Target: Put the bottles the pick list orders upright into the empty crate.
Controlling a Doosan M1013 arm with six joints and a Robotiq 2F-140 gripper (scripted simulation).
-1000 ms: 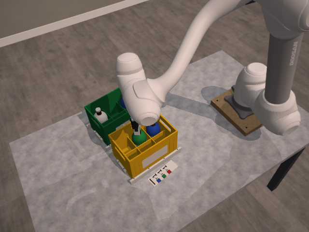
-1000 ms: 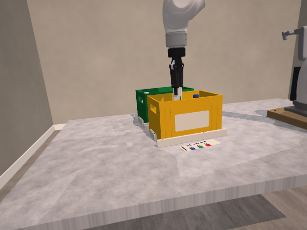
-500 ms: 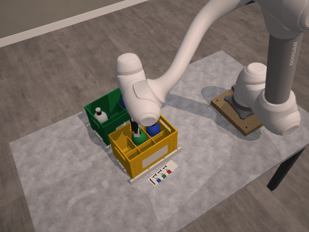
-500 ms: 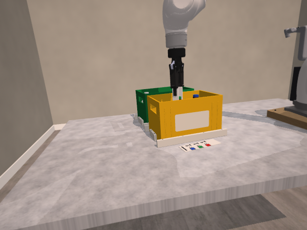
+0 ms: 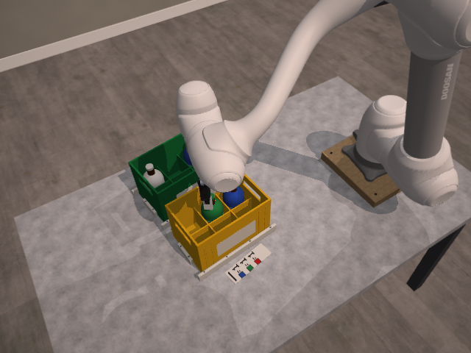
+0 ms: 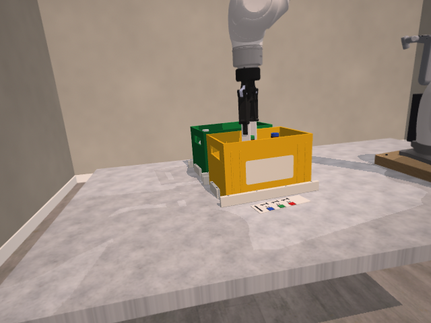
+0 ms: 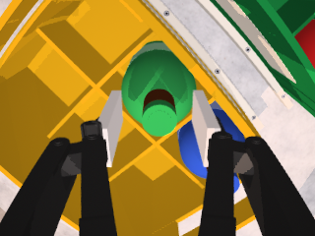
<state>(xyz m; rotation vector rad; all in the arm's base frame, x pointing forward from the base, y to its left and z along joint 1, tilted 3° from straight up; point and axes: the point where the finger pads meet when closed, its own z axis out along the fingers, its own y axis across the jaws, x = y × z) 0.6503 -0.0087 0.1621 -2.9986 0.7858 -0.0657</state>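
The red-capped bottle lies 18 cm to the right of my hand, 8 cm below it and 5 cm behind it. Also, from my hand: green bottle 8 cm below; then yellow crate 9 cm below, 4 cm to the left, 1 cm behind; then blue bottle 9 cm behind, 8 cm below, 2 cm to the right.
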